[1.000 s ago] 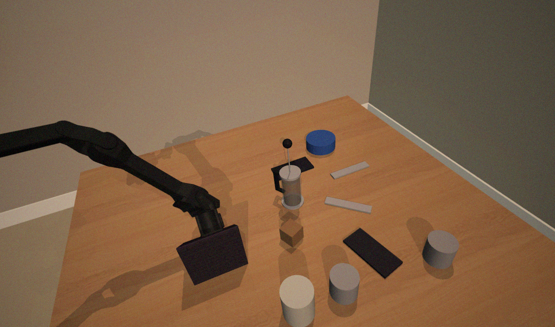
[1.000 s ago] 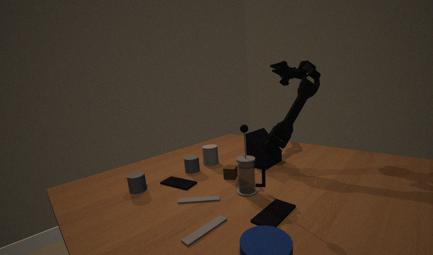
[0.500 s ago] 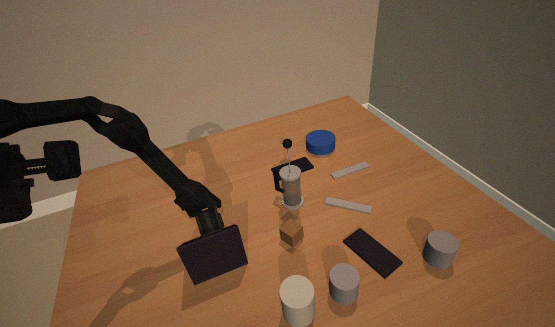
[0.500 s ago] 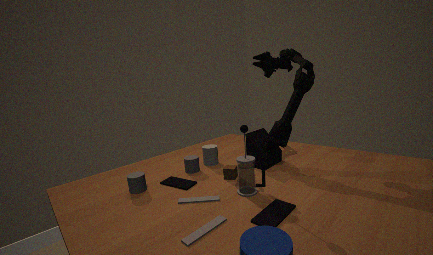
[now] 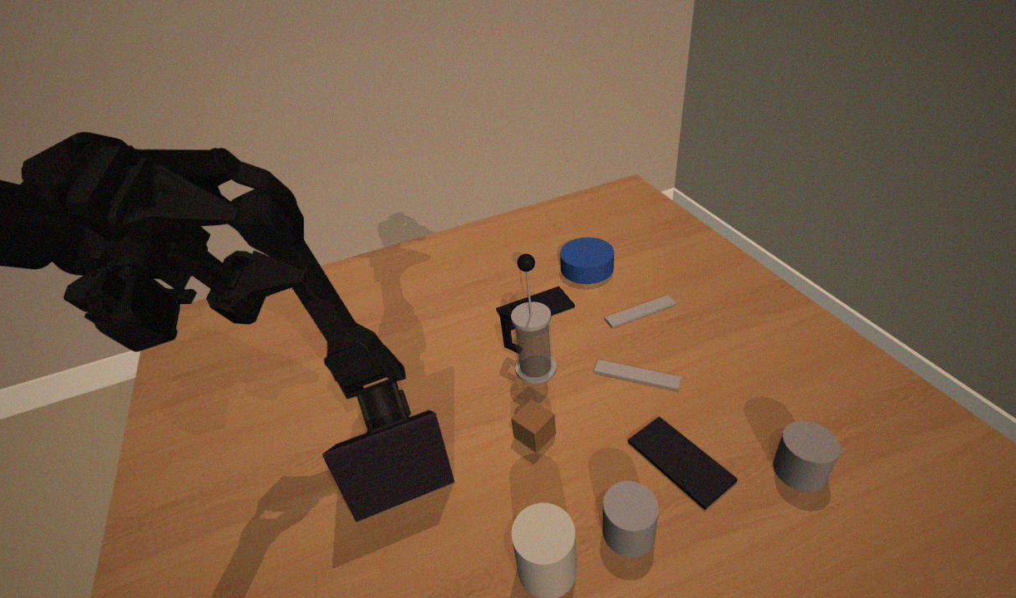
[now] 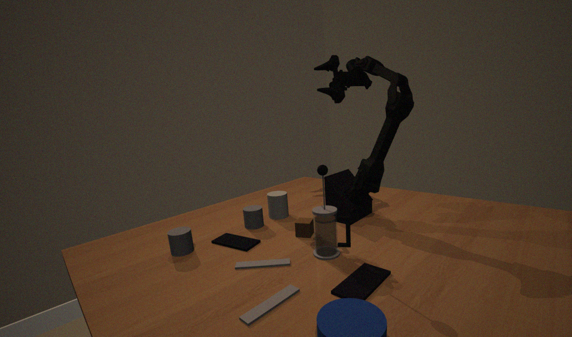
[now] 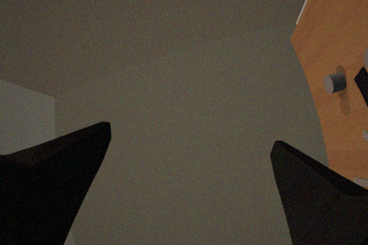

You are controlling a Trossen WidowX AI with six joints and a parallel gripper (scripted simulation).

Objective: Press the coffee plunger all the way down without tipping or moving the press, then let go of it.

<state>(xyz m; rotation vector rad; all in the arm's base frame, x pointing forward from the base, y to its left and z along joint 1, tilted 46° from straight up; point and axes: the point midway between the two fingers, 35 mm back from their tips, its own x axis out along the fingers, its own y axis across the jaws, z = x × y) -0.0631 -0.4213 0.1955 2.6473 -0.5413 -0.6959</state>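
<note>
The coffee press is 30 cm ahead of my gripper tip, 27 cm to the left of it and 41 cm below it. The rest, counted from my gripper tip: blue disc (55 cm ahead, 48 cm to the left, 50 cm below); brown cube (25 cm ahead, 11 cm to the left, 50 cm below).
</note>
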